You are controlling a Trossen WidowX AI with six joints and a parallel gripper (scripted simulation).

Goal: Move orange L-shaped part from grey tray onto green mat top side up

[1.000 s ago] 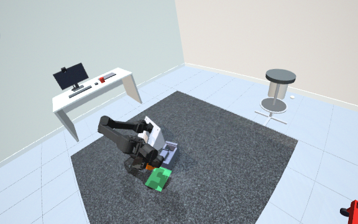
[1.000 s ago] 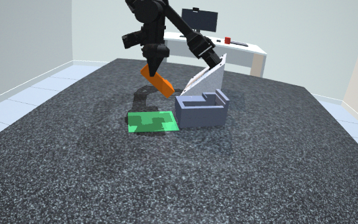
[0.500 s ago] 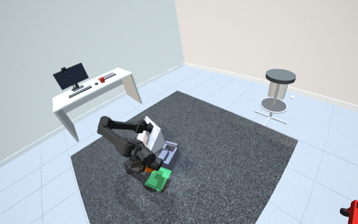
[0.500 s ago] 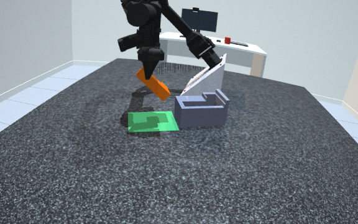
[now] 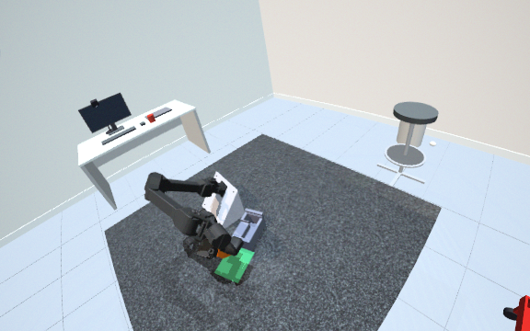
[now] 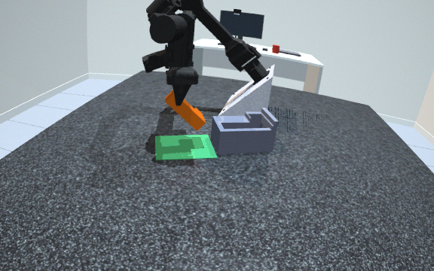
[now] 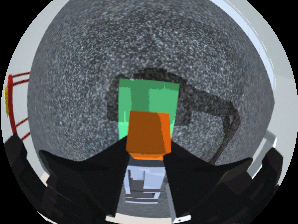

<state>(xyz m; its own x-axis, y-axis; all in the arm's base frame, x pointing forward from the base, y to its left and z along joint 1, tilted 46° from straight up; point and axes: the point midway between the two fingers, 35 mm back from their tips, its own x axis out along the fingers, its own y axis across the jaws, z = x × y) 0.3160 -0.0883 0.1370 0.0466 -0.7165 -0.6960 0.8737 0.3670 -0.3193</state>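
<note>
Right now the green mat is 1 cm behind my gripper tip, 2 cm to the left of it and 14 cm below it. The rest, counted from my gripper tip: orange L-shaped part (3 cm behind, 2 cm to the left, 3 cm below).
</note>
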